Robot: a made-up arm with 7 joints. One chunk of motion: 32 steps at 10 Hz.
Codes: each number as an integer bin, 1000 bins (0 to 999) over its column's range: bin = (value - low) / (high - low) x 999, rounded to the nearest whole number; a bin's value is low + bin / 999 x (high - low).
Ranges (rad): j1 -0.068..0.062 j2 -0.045..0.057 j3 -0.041..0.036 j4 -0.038..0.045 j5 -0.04..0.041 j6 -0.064..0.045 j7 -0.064..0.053
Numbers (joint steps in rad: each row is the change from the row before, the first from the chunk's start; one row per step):
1: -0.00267 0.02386 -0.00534 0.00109 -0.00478 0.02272 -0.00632
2: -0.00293 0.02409 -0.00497 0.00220 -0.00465 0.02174 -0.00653
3: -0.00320 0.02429 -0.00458 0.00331 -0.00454 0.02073 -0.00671
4: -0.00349 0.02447 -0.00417 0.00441 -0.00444 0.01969 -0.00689
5: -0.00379 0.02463 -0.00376 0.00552 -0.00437 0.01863 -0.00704
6: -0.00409 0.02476 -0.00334 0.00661 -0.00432 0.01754 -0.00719
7: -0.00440 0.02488 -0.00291 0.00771 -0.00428 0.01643 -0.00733
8: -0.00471 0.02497 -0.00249 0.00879 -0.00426 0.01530 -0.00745
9: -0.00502 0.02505 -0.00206 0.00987 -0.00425 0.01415 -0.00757
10: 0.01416 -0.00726 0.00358 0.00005 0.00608 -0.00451 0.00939
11: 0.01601 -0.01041 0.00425 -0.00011 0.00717 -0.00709 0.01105
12: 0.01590 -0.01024 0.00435 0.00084 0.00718 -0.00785 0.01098
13: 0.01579 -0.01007 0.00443 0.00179 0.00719 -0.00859 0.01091
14: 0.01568 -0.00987 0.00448 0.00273 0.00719 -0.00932 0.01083
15: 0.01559 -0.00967 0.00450 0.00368 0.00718 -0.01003 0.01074
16: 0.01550 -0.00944 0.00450 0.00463 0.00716 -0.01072 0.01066
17: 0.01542 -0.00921 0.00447 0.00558 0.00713 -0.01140 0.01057
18: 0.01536 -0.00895 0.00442 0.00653 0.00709 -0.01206 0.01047
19: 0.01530 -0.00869 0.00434 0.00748 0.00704 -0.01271 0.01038
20: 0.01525 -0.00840 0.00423 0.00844 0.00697 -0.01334 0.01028
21: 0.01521 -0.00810 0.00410 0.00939 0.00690 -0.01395 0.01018
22: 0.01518 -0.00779 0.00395 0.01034 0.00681 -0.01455 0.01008
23: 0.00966 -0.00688 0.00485 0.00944 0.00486 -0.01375 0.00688
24: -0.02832 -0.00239 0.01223 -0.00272 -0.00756 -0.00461 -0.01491
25: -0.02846 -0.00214 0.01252 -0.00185 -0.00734 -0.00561 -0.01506
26: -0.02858 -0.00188 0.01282 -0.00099 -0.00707 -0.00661 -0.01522
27: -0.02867 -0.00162 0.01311 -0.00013 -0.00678 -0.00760 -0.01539
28: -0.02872 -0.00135 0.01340 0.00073 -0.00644 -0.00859 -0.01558
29: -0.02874 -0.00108 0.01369 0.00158 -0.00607 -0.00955 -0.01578
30: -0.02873 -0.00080 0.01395 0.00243 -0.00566 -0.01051 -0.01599
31: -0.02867 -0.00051 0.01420 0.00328 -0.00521 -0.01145 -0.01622
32: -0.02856 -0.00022 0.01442 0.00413 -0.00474 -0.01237 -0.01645
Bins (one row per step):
1: 502 674 463 470 434 795 492
2: 500 677 467 484 436 786 491
3: 498 679 473 497 437 777 489
4: 496 680 478 510 439 767 488
5: 493 682 483 524 439 757 486
6: 491 683 489 537 440 747 485
7: 489 684 494 550 441 737 484
8: 486 685 500 563 441 727 483
9: 484 686 505 576 441 716 482
10: 631 370 578 458 568 545 627
11: 646 339 587 456 582 522 641
12: 645 340 588 467 582 515 640
13: 644 342 589 479 582 508 640
14: 643 344 590 490 582 501 639
15: 642 346 590 502 582 495 638
16: 642 348 590 513 582 488 637
17: 641 351 590 525 581 482 637
18: 641 353 589 536 581 476 636
19: 640 356 588 547 580 470 635
20: 640 358 587 559 579 464 634
21: 639 361 585 570 578 459 633
22: 639 364 583 582 577 453 633
23: 597 373 595 571 553 461 605
24: 305 417 691 425 400 544 419
25: 304 420 694 435 403 535 418
26: 303 422 698 445 406 526 417
27: 302 425 702 456 410 517 415
28: 302 428 706 466 414 508 413
29: 302 430 710 476 418 499 412
30: 302 433 713 487 424 490 410
31: 302 436 716 497 429 482 408
32: 303 439 719 507 435 473 406

